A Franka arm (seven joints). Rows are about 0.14 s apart.
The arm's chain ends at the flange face. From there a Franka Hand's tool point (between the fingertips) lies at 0.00 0.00 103.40 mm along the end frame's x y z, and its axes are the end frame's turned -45 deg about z.
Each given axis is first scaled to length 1.
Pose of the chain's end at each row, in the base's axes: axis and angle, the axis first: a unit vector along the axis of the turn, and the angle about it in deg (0 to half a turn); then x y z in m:
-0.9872 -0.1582 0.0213 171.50 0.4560 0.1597 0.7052
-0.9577 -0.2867 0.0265 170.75 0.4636 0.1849 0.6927
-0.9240 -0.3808 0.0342 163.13 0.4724 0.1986 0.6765
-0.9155 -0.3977 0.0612 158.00 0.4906 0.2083 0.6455
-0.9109 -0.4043 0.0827 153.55 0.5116 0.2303 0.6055
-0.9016 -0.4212 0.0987 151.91 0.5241 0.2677 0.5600
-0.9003 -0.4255 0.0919 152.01 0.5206 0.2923 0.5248
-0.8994 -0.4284 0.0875 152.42 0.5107 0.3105 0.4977
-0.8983 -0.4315 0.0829 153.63 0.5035 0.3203 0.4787
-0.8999 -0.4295 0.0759 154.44 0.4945 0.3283 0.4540
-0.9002 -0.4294 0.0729 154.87 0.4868 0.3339 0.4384
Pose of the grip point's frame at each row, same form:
-0.8517 -0.5240 -0.0088 171.21 0.4493 0.1741 0.6030
-0.7753 -0.6316 -0.0065 170.29 0.4536 0.1993 0.5908
-0.7081 -0.7056 -0.0252 162.92 0.4546 0.2237 0.5778
-0.6948 -0.7190 -0.0179 157.01 0.4640 0.2389 0.5504
-0.6891 -0.7245 -0.0136 151.97 0.4782 0.2657 0.5143
-0.6751 -0.7377 -0.0046 149.76 0.4863 0.3035 0.4707
-0.6717 -0.7407 -0.0105 150.15 0.4838 0.3284 0.4351
-0.6695 -0.7427 -0.0131 150.72 0.4748 0.3462 0.4075
-0.6670 -0.7449 -0.0131 152.04 0.4691 0.3545 0.3874
-0.6689 -0.7432 -0.0167 153.09 0.4619 0.3620 0.3619
-0.6690 -0.7430 -0.0180 153.62 0.4550 0.3673 0.3458

